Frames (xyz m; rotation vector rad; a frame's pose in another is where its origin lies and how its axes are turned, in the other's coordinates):
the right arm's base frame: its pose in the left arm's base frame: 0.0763 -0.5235 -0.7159 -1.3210 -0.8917 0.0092
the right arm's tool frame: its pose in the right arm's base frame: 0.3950 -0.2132 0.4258 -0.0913 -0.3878 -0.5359
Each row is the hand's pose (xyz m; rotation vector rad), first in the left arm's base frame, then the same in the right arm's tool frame.
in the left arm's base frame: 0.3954 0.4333 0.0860 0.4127 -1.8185 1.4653
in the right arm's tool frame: 0.6459 0.3585 -0.0949 1.6871 -0.9693 -0.2375
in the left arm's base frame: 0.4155 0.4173 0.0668 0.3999 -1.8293 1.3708
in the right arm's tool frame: 0.6231 0.3734 -0.1118 1.6457 -0.9038 -0.2795
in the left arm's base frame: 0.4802 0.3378 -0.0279 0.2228 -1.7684 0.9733
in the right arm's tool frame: 0.5069 0.4212 -0.1726 1.4268 -0.5581 -0.3307
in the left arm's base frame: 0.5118 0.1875 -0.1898 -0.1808 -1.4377 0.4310
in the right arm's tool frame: 0.2928 0.4368 -0.2336 1.0335 0.0401 -0.1901
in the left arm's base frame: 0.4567 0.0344 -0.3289 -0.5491 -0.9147 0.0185
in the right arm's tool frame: 0.0878 0.3768 -0.2472 0.6515 0.6302 0.0852
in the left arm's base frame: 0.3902 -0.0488 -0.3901 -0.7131 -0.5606 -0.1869
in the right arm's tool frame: -0.0152 0.3108 -0.2356 0.4309 0.9680 0.2606
